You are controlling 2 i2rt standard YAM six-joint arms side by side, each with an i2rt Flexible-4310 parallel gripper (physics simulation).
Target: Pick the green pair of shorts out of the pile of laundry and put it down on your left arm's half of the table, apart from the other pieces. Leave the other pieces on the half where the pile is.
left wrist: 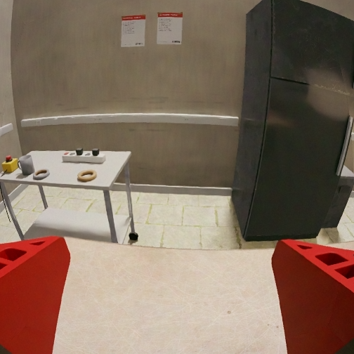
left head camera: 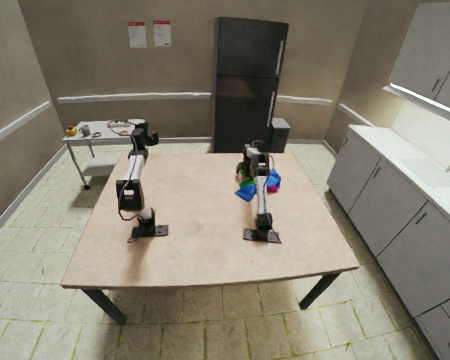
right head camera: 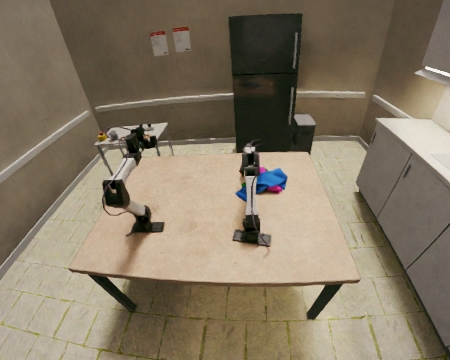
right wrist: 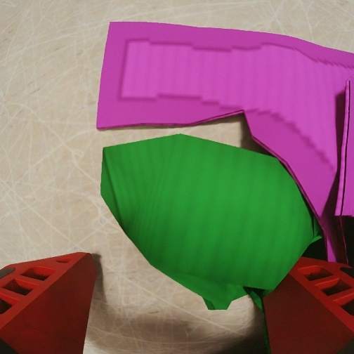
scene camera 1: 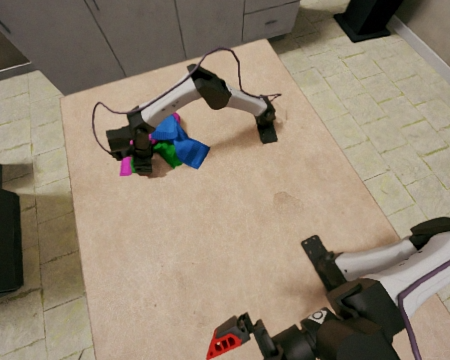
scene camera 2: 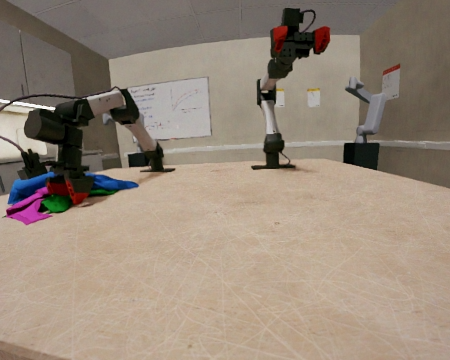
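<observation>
The green shorts (left head camera: 246,184) (scene camera 1: 169,152) (scene camera 2: 56,203) (right wrist: 200,215) are crumpled in the pile, partly hidden under blue cloth (left head camera: 246,193) (right head camera: 272,180) (scene camera 1: 192,151) (scene camera 2: 117,184). Magenta cloth (right head camera: 274,189) (scene camera 1: 125,167) (scene camera 2: 30,209) (right wrist: 225,60) lies beside and partly over them. My right gripper (scene camera 2: 69,191) (right wrist: 176,265) is open, pointing down low at the pile. In the right wrist view a rounded green fold lies ahead of and between its fingers, its edge meeting the right-hand finger. My left gripper (scene camera 2: 302,40) (left wrist: 170,253) is open and empty, raised high above the table.
The pile rests on the wooden table (left head camera: 200,260) (scene camera 2: 225,280). A side trolley (left wrist: 120,172) with a mug and rings stands beyond the table at the left in the left wrist view. The black fridge (left head camera: 250,100) (left wrist: 295,150) stands beyond the far edge.
</observation>
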